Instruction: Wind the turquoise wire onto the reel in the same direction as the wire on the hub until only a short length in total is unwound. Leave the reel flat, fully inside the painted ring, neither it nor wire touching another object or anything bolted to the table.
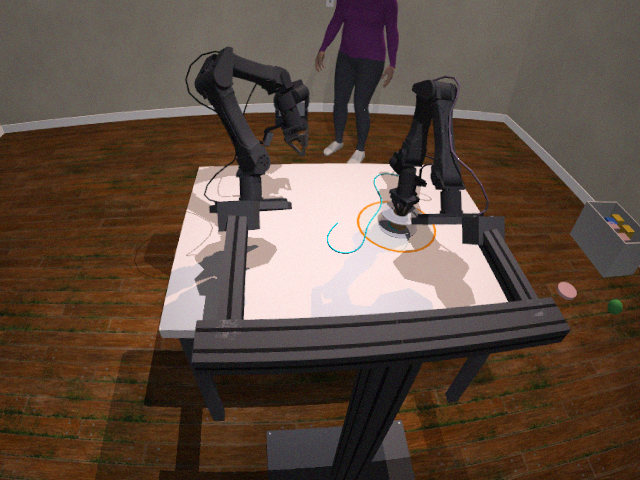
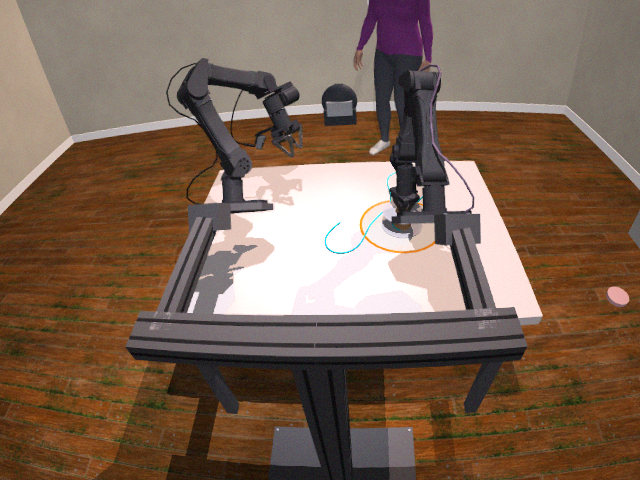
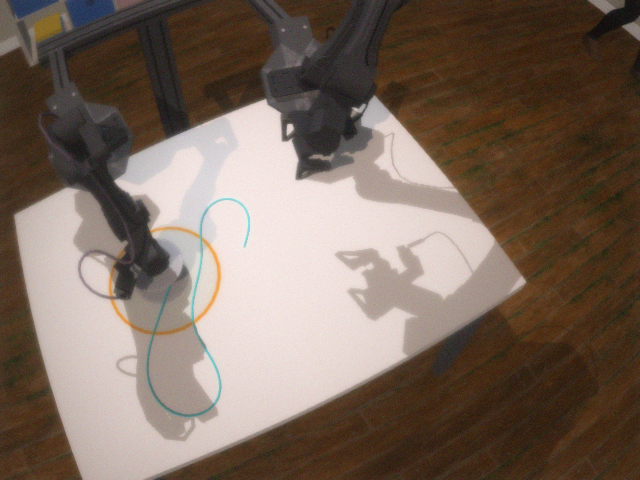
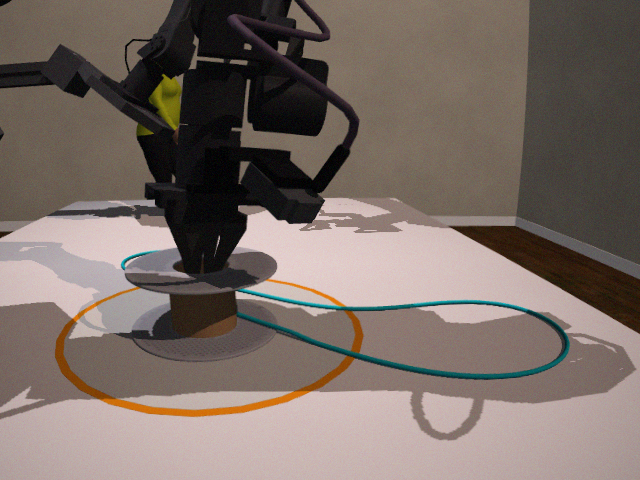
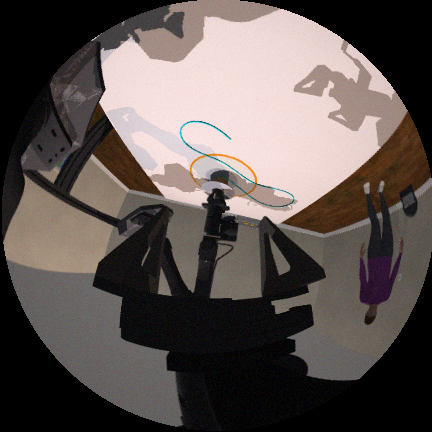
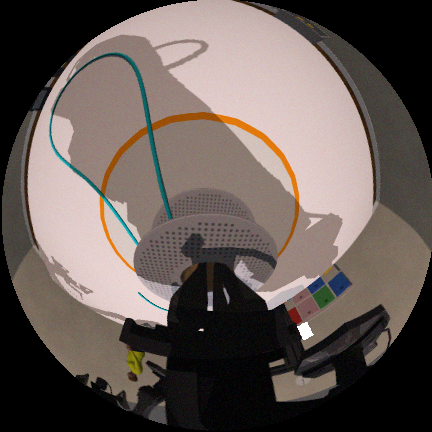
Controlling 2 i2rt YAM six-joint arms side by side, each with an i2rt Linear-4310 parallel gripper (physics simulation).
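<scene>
The grey reel with brown hub stands flat inside the orange ring. The turquoise wire leaves the hub, loops outside the ring, crosses back past the reel and ends in a free hook. My right gripper is shut and holds nothing; its tips are in the upper flange's central hole. My left gripper is open and empty, high above the table, far from the reel.
The right arm's base and its mounting plate are close to the ring's edge. The left arm's base stands across the table. A dark frame beam runs along the table's near side. A person stands beyond the table.
</scene>
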